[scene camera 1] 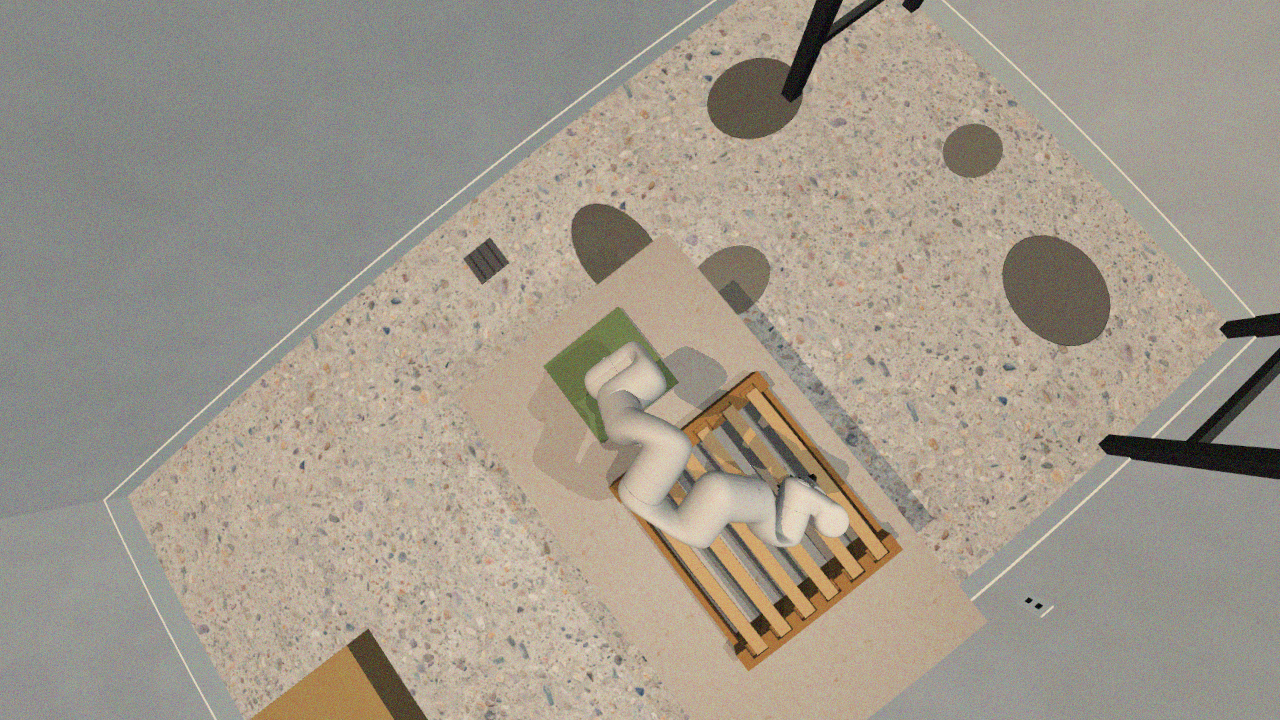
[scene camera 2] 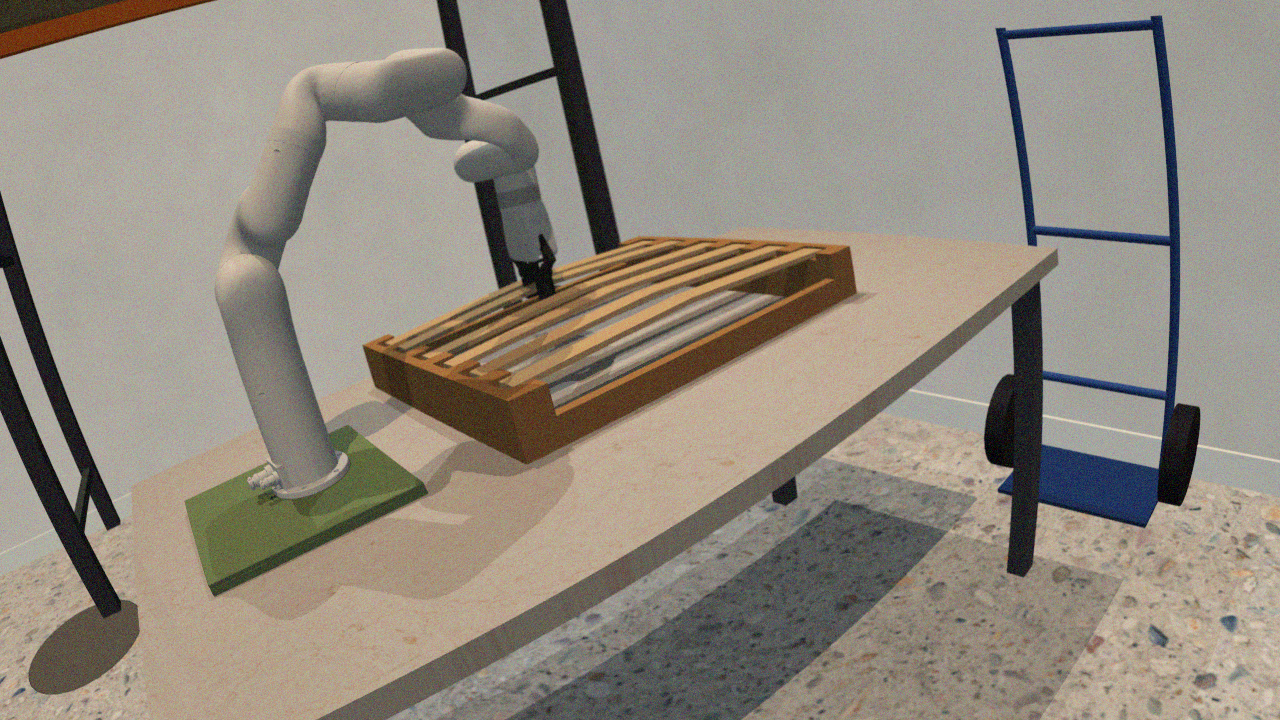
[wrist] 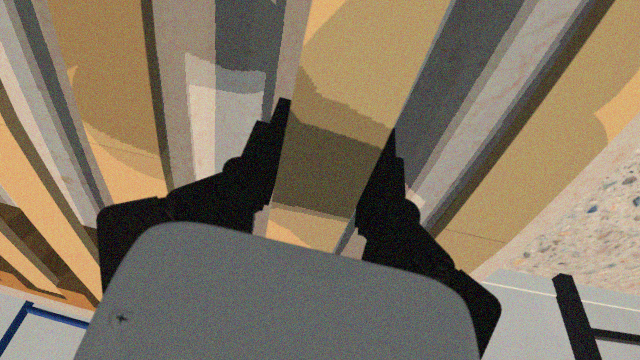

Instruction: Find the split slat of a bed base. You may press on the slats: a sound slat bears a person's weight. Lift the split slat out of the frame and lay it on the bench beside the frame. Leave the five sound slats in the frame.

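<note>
The wooden bed-base frame lies on the bench with six pale slats across it. My gripper is shut on the second slat from the far long side, one finger along each edge. This slat lies among the others, its ends at the frame. The outermost slat beside it and the slat on its other side each show a thin dark line across them in the wrist view. No open split shows; the part under my palm is hidden.
The green base plate carries my arm's base at one end of the bench. Neighbouring slats stand close on both sides of my fingers. A blue hand truck stands beyond the bench, and black stand legs rise behind the frame.
</note>
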